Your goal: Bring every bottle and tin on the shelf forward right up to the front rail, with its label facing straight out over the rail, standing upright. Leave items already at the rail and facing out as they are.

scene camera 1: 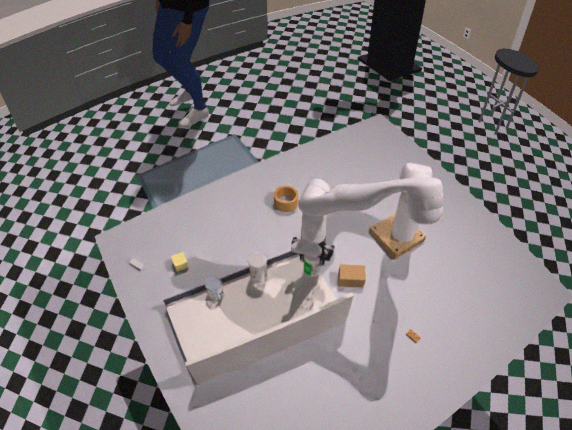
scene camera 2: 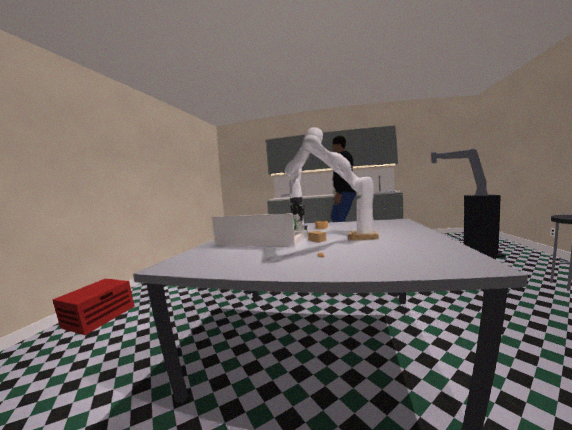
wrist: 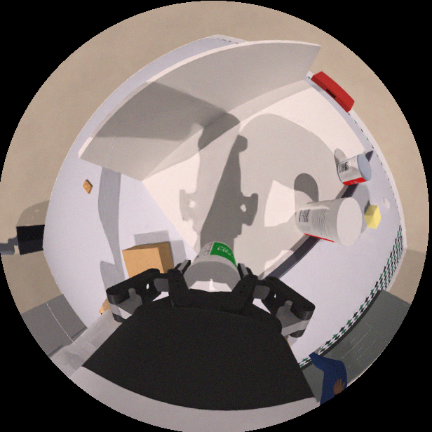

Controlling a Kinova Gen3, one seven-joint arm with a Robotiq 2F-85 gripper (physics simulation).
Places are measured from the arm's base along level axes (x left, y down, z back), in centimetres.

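Pixels of known places: gripper, fingertip midpoint: (scene camera 1: pixel 312 261) (scene camera 2: pixel 298 221); arm's base, origin of the base link: (scene camera 1: pixel 402 233) (scene camera 2: pixel 364 232).
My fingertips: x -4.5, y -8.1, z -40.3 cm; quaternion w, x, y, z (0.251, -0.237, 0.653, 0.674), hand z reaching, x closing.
For each thing: its top centre in the pictures, then the offset to it from my fingertips. "spot": a spot on its surface instead.
- white tin with a green label, surface spot: (scene camera 1: pixel 308 268) spot: dy +0.7, dx +1.2, dz -2.3 cm
- tall white bottle, middle of its top: (scene camera 1: pixel 257 259) dy -3.7, dx -8.4, dz -16.0 cm
- short tin with a blue-grey top, middle of its top: (scene camera 1: pixel 213 283) dy +0.2, dx -10.3, dz -32.0 cm
- dark front rail, middle of its top: (scene camera 1: pixel 235 272) dy +4.3, dx -12.4, dz -22.8 cm
- white shelf's tall back panel, surface spot: (scene camera 1: pixel 270 340) spot: dy -1.8, dx +17.6, dz -27.2 cm
- orange-brown block, middle of its top: (scene camera 1: pixel 352 272) (scene camera 2: pixel 316 232) dy +5.8, dx +8.4, dz +11.9 cm
- orange ring, middle of its top: (scene camera 1: pixel 286 194) (scene camera 2: pixel 321 221) dy +5.8, dx -34.5, dz +11.9 cm
- yellow cube, middle of its top: (scene camera 1: pixel 178 259) dy +7.0, dx -29.9, dz -37.2 cm
My gripper (scene camera 1: pixel 311 256) (scene camera 2: pixel 298 215) (wrist: pixel 213 269) is shut on a white tin with a green label (scene camera 1: pixel 308 268) (wrist: pixel 222 250), at the shelf's right end in scene view 1. The tin is upright; its green patch faces the shelf's inside and back panel. I cannot tell whether its base touches the shelf floor. A tall white bottle (scene camera 1: pixel 258 270) (wrist: pixel 330 220) and a short tin with a blue-grey top (scene camera 1: pixel 214 289) (wrist: pixel 353 170) stand upright by the dark front rail (scene camera 1: pixel 232 278) (wrist: pixel 296 259). Barcodes on both face inward, and red shows towards the rail side; their fronts are hidden.
The white shelf's tall back panel (scene camera 1: pixel 270 340) (scene camera 2: pixel 252 231) (wrist: pixel 170 105) stands opposite the rail. An orange-brown block (scene camera 1: pixel 352 276) (scene camera 2: pixel 317 236) (wrist: pixel 148 258) lies beside the shelf's right end. An orange ring (scene camera 1: pixel 286 206) and a yellow cube (scene camera 1: pixel 179 262) (wrist: pixel 372 216) are on the table beyond the rail.
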